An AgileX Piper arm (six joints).
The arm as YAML. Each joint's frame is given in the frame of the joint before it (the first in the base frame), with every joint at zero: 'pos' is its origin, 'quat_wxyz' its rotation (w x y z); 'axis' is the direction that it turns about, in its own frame. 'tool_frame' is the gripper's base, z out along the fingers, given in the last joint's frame.
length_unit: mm
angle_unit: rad
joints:
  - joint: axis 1
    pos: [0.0, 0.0, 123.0]
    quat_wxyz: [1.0, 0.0, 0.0, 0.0]
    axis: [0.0, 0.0, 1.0]
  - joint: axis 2
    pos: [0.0, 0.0, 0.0]
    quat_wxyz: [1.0, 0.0, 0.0, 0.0]
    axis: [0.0, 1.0, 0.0]
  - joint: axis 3
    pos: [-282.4, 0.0, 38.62]
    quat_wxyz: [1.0, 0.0, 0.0, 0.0]
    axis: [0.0, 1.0, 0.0]
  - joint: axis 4
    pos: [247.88, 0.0, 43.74]
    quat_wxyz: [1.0, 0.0, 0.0, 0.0]
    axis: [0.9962, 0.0, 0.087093]
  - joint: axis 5
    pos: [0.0, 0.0, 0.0]
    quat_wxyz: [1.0, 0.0, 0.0, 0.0]
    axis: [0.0, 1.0, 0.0]
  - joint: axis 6
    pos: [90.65, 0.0, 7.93]
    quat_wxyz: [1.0, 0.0, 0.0, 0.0]
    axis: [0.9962, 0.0, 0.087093]
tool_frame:
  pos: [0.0, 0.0, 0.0]
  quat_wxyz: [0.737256, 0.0, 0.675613, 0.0]
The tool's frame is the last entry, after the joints.
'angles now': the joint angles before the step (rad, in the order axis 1, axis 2, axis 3, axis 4, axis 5, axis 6). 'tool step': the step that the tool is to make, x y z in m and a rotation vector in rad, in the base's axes. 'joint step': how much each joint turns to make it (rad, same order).
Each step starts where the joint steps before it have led.
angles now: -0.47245, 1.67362, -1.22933, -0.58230, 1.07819, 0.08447
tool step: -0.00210, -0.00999, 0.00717, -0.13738, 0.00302, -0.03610
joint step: 0.00001, 0.00001, -0.00002, -0.15575, 0.00002, 0.11069
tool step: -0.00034, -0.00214, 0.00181, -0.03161, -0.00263, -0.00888
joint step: -0.00001, -0.00002, 0.00004, -0.03524, -0.00004, 0.02768
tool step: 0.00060, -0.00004, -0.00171, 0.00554, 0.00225, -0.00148
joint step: -0.00001, 0.00452, -0.00001, 0.00418, 0.00001, -0.00001
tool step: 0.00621, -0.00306, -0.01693, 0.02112, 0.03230, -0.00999
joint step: -0.00001, 0.05061, 0.00001, 0.00000, -0.00345, 0.01596
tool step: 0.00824, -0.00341, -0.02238, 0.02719, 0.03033, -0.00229
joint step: 0.00004, 0.06483, -0.00001, 0.00155, -0.01994, 0.01826
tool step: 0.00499, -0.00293, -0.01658, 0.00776, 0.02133, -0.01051
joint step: -0.00002, 0.04882, 0.00000, -0.01231, -0.01144, 0.02989
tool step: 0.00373, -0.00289, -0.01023, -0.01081, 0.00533, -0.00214
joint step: 0.00001, 0.03176, 0.00001, -0.02609, -0.01668, 0.03304
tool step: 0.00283, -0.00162, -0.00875, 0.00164, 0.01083, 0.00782
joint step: 0.00001, 0.02543, -0.00003, -0.01184, -0.01374, 0.00898
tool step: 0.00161, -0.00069, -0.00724, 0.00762, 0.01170, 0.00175
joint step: -0.00001, 0.02000, 0.00000, -0.00160, -0.00584, 0.00343
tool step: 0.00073, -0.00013, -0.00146, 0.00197, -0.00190, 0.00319
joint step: -0.00001, 0.00374, 0.00002, 0.00001, -0.00612, 0.00061
